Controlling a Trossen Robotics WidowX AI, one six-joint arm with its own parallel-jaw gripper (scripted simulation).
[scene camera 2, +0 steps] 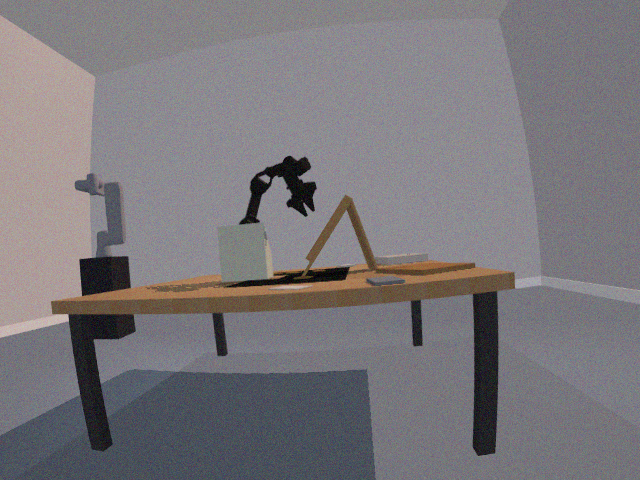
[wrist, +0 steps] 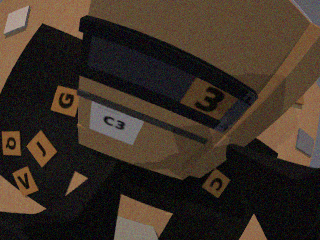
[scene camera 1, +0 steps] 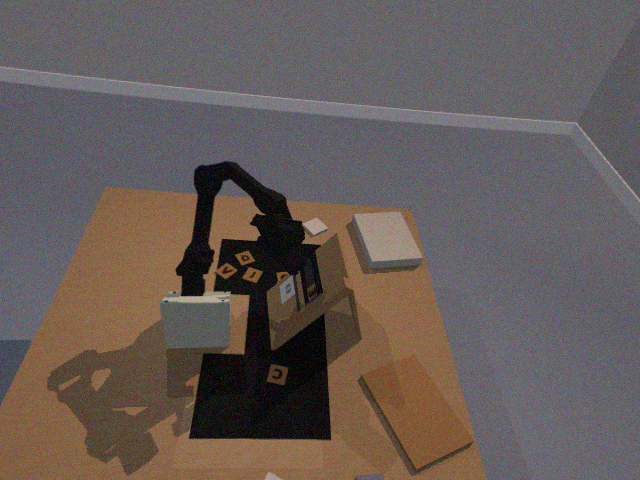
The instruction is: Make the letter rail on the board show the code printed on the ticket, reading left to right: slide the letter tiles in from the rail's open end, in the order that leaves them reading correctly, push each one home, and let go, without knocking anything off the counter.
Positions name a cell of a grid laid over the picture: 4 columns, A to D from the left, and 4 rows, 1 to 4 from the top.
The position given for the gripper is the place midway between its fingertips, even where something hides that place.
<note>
The gripper (scene camera 1: B3) is open, holding nothing. Also in view: a black mat (scene camera 1: B4).
The gripper shows as well in scene camera 2 (scene camera 2: B2) and in the wrist view (wrist: C3). The black mat shows as well in the wrist view (wrist: A1).
</note>
